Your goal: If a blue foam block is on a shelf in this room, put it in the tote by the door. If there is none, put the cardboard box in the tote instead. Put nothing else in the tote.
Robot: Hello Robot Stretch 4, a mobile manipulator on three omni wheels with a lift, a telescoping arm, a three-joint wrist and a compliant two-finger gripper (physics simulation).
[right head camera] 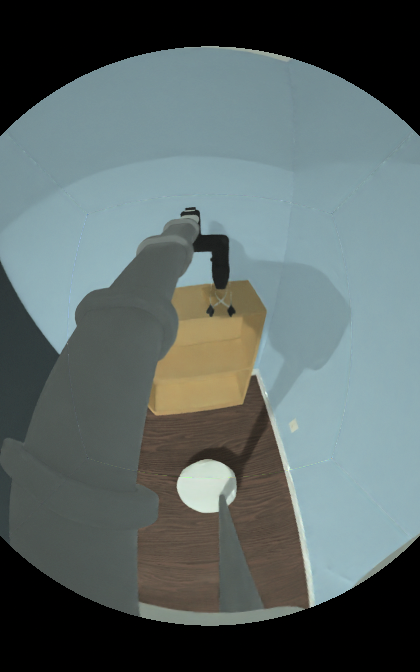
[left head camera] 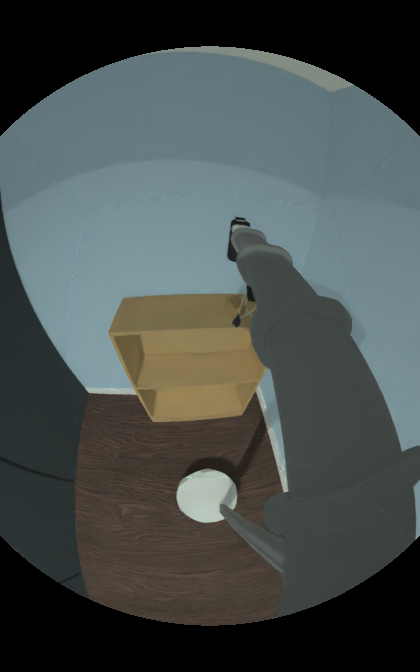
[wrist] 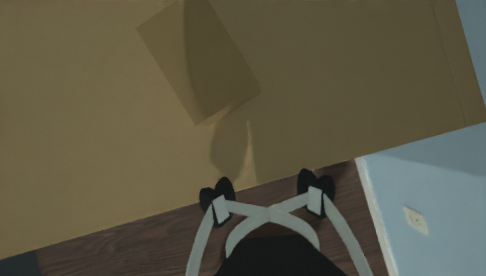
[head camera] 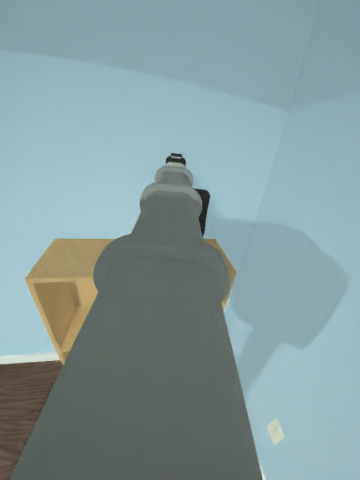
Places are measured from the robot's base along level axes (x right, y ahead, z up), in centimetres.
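Pixels of known places: gripper, fingertip midpoint: (wrist: 265,188).
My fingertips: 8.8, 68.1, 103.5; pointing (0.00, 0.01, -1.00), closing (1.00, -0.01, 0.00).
Observation:
Behind a point stands the place of what it marks, as x, y, z.
A plain tan box (wrist: 220,60) {6.6, 79.5, 108.3}, like cardboard, lies on the top board of the wooden shelf unit (head camera: 75,260) {-37.1, 71.4, 103.3} (left head camera: 170,315) (right head camera: 250,305) (wrist: 90,150) {-8.2, 73.8, 103.3}, partly in shadow. A darker patch near the back of that board in the left head view may be the same box. My gripper (right head camera: 221,311) (wrist: 265,188) {8.8, 68.1, 103.5} is open and empty; in the wrist view its fingertips show at the unit's front edge, apart from the box. The arm hides part of the unit in the head camera view. A blue foam block and the tote do not show in these views.
A white round disc (left head camera: 200,495) (right head camera: 200,487) is on the dark wood floor (left head camera: 140,550) in front of the unit. A blue wall with an outlet (head camera: 275,431) {56.7, 37.0, 38.4} (right head camera: 293,425) (wrist: 416,220) {56.5, 37.5, 38.8} is close on the right. A large dark surface (left head camera: 30,350) is at the left.

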